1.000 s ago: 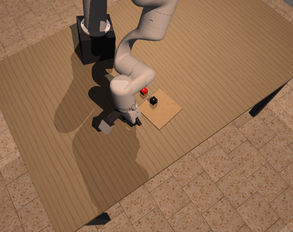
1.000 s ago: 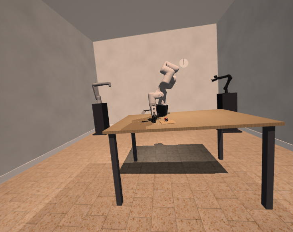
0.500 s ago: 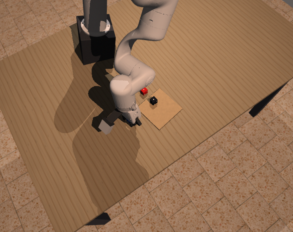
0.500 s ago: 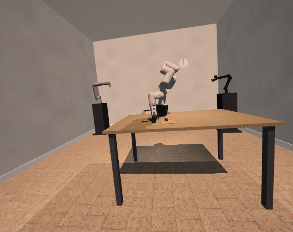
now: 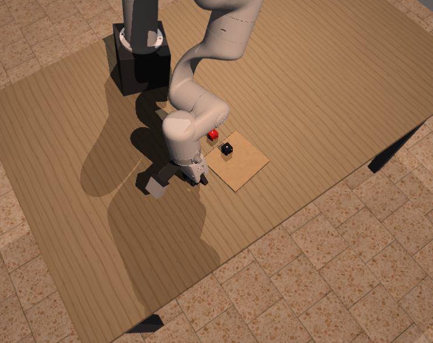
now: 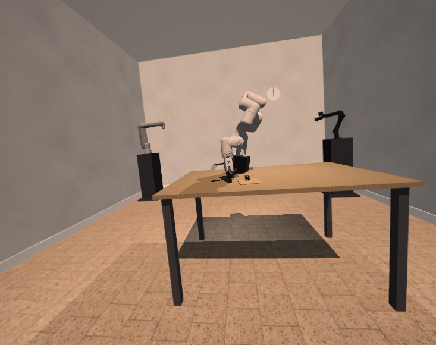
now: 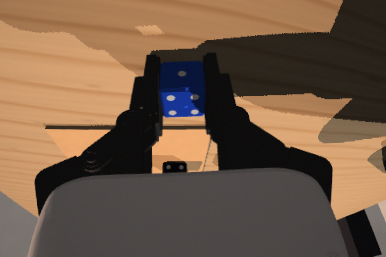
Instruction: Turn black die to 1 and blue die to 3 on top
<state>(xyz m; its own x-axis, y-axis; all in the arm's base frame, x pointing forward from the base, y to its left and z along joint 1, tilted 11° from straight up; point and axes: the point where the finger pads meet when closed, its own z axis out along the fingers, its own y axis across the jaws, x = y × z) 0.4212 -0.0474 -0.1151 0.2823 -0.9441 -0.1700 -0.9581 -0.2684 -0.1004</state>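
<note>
Now: the black die 130 mm to the left of my hand, 20 mm behind it and 10 mm below it. Also, from my hand: tan mat: 140 mm to the left, 20 mm below, 10 mm ahead; red die: 120 mm to the left, 90 mm behind, 10 mm below; blue die: 10 mm below.
</note>
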